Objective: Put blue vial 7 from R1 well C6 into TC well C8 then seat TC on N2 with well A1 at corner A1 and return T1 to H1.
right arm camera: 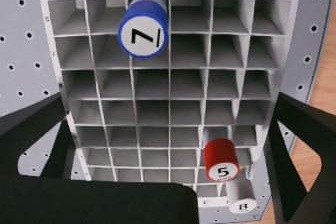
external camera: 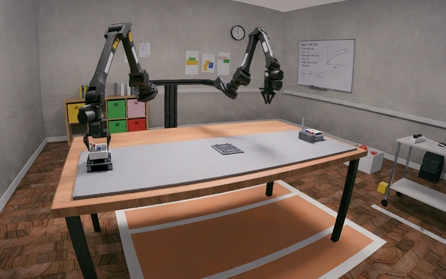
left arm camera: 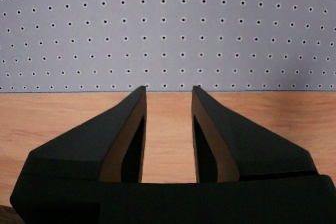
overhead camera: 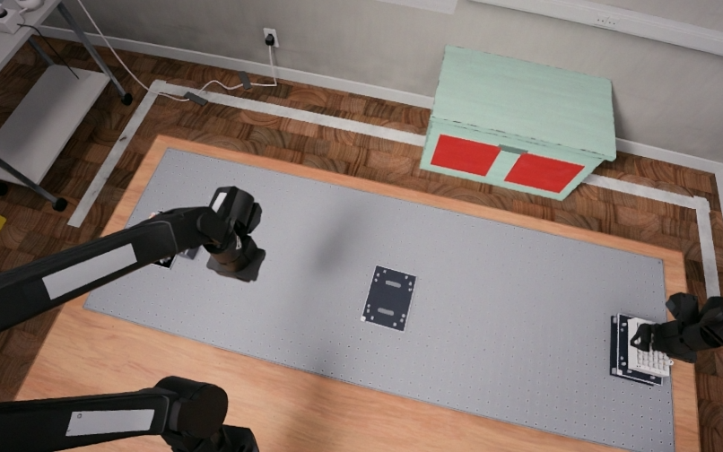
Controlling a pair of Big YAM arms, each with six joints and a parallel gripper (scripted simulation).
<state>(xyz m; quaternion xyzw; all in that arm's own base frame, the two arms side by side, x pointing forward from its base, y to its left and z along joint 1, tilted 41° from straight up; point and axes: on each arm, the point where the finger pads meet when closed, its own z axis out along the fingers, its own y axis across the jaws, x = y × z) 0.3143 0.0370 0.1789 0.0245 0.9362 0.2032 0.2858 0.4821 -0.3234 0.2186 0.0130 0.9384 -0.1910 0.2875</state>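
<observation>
Right now my right hand is 40 mm above the dark nest N2. Round my right hand: white tube carrier TC: right at my right hand; then grey slotted holder H1: 60 mm behind, 1260 mm to the left, 60 mm below; then forceps T1: 110 mm behind, 1250 mm to the left.
</observation>
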